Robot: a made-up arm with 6 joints.
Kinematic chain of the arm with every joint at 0, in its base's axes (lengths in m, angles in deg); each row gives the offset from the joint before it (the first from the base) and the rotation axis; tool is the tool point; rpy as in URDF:
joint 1: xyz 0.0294 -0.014 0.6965 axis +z
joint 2: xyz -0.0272 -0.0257 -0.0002 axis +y
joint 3: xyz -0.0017 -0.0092 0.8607 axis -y
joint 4: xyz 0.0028 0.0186 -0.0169 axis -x
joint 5: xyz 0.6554 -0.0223 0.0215 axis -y
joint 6: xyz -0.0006 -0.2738 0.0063 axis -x
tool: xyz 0.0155 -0.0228 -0.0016 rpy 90 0 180
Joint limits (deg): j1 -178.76..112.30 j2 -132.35..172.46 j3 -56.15..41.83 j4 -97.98..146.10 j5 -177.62..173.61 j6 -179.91..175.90
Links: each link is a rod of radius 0.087 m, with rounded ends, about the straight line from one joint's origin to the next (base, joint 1, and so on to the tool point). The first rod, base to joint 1, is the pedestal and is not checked.
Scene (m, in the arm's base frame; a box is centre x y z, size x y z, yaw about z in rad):
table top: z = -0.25
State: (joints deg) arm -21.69 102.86 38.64 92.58 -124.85 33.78
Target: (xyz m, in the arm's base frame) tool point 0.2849 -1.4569 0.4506
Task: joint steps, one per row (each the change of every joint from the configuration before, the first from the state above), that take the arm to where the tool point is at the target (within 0.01 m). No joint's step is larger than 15 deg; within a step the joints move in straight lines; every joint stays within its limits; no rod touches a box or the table.
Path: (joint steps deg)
1: -13.84 -4.91 -2.01 -3.23 -0.39 -0.03
2: -13.85 -4.91 -2.01 -3.24 -0.39 -0.03
3: -13.84 -4.91 -2.02 -3.23 -0.40 -0.03
4: -13.84 -4.91 -2.01 -3.23 -0.39 -0.03

